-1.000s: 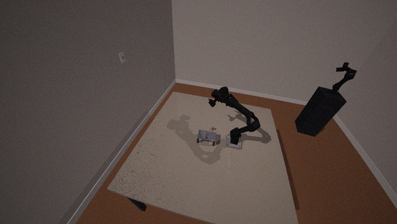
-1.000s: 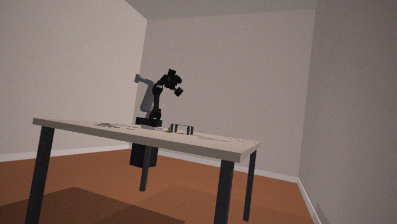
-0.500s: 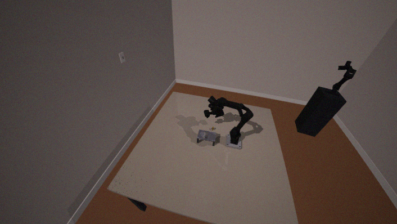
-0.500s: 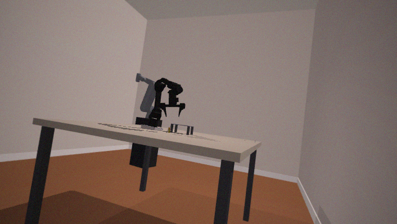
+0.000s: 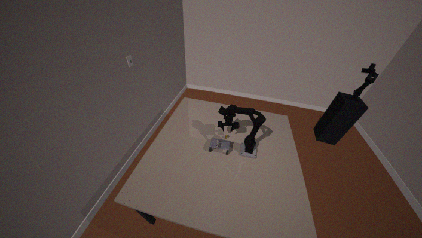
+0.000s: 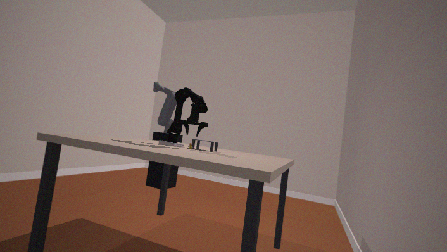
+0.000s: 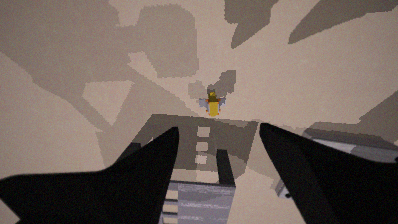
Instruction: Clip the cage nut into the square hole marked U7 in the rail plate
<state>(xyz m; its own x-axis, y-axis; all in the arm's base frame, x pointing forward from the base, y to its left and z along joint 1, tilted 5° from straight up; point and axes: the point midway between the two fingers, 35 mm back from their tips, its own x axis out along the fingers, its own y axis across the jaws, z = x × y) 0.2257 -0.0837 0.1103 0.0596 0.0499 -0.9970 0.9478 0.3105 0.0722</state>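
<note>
Now: the cage nut 70 mm below my gripper tip.
</note>
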